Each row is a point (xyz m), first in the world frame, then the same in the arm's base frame.
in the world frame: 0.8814 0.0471 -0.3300
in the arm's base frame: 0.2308 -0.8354 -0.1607
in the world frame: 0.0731 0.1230 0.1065
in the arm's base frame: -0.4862 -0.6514 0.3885
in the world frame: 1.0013 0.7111 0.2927
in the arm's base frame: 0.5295 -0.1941 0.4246
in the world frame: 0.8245 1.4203 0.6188
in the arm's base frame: 0.4995 0.5322 0.7593
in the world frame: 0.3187 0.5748 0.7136
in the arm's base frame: -0.0951 -0.2373 0.9439
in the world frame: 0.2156 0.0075 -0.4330
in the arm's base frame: -0.4421 -0.7847 -0.1638
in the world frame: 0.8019 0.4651 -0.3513
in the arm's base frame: 0.2056 -0.4105 -0.1782
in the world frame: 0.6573 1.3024 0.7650
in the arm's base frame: 0.3416 0.4379 0.9308
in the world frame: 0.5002 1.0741 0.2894
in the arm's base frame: 0.0865 0.2332 0.4880
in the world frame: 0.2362 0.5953 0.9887
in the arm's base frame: -0.1323 -0.2060 1.2277
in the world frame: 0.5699 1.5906 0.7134
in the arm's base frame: 0.2868 0.7353 0.8871
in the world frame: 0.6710 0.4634 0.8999
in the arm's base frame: 0.2629 -0.3954 1.0785
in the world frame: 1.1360 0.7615 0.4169
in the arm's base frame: 0.6867 -0.1624 0.5266
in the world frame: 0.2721 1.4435 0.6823
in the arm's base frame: -0.0293 0.6298 0.9030
